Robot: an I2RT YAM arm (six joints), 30 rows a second.
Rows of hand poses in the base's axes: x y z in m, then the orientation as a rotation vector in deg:
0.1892 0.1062 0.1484 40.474 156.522 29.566
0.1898 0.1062 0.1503 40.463 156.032 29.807
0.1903 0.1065 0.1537 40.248 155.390 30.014
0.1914 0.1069 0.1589 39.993 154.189 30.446
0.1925 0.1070 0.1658 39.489 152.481 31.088
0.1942 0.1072 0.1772 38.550 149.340 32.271
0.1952 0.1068 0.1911 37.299 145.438 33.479
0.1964 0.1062 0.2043 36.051 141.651 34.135
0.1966 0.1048 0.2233 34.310 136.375 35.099
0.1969 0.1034 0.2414 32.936 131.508 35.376
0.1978 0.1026 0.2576 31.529 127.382 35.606
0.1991 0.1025 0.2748 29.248 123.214 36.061
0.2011 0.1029 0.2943 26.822 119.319 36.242
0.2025 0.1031 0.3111 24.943 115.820 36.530
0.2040 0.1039 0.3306 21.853 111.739 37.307
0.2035 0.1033 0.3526 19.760 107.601 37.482
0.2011 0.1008 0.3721 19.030 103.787 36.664
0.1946 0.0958 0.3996 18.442 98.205 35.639
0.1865 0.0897 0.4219 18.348 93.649 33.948
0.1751 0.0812 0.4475 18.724 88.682 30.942
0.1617 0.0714 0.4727 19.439 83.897 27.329
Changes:
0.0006 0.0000 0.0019 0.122 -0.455 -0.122
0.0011 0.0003 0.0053 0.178 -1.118 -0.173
0.0022 0.0007 0.0105 0.339 -2.308 -0.351
0.0033 0.0008 0.0174 0.576 -4.046 -0.512
0.0050 0.0010 0.0288 1.042 -7.241 -0.793
0.0060 0.0006 0.0427 1.470 -11.231 -1.107
0.0072 0.0000 0.0559 1.547 -15.117 -1.443
0.0074 -0.0014 0.0749 1.752 -20.527 -1.881
0.0077 -0.0028 0.0930 1.565 -25.451 -2.509
0.0086 -0.0036 0.1092 1.400 -29.710 -2.861
0.0099 -0.0037 0.1264 1.316 -34.299 -2.542
0.0119 -0.0033 0.1459 1.029 -38.689 -2.020
0.0133 -0.0031 0.1627 0.944 -42.525 -1.718
0.0148 -0.0023 0.1822 1.123 -47.263 -0.556
0.0143 -0.0029 0.2042 0.977 -51.751 -0.223
0.0119 -0.0054 0.2237 0.178 -55.560 -1.011
0.0054 -0.0104 0.2512 -0.760 -60.971 -2.547
-0.0027 -0.0165 0.2735 -2.245 -65.287 -4.295
-0.0141 -0.0250 0.2991 -4.904 -69.829 -6.855
-0.0275 -0.0348 0.3243 -8.154 -74.007 -9.824

